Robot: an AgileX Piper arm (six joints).
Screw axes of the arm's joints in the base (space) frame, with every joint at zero. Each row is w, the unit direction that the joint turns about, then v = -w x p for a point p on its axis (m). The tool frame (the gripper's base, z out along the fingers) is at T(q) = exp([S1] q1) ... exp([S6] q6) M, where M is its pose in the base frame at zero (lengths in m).
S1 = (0, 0, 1, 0.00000, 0.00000, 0.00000)
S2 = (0, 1, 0, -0.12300, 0.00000, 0.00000)
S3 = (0, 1, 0, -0.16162, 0.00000, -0.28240)
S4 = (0.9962, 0, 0.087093, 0.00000, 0.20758, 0.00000)
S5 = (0, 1, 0, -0.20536, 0.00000, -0.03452)
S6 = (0.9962, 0, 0.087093, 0.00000, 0.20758, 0.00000)
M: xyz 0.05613 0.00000 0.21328 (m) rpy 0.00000 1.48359 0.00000 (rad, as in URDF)
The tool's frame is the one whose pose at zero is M.
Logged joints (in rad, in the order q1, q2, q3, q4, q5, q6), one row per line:
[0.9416, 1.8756, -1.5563, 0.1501, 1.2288, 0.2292]
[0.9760, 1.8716, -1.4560, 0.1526, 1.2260, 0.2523]
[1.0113, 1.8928, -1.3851, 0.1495, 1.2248, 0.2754]
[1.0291, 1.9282, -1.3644, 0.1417, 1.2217, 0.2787]
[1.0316, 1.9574, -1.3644, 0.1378, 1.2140, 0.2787]
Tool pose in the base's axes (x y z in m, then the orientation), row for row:
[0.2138, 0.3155, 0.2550, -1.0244, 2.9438, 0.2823]
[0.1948, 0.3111, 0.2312, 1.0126, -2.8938, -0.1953]
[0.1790, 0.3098, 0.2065, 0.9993, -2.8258, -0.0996]
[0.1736, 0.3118, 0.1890, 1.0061, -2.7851, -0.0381]
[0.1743, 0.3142, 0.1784, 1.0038, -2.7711, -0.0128]
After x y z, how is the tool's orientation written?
As a rotation vector, in radians.
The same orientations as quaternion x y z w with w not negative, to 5 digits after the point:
[-0.32731, 0.94058, 0.09020, 0.00594]
[0.32942, -0.94140, -0.06353, 0.03476]
[0.33237, -0.93987, -0.03313, 0.07126]
[0.33835, -0.93663, -0.01281, 0.08993]
[0.33897, -0.93577, -0.00432, 0.09698]

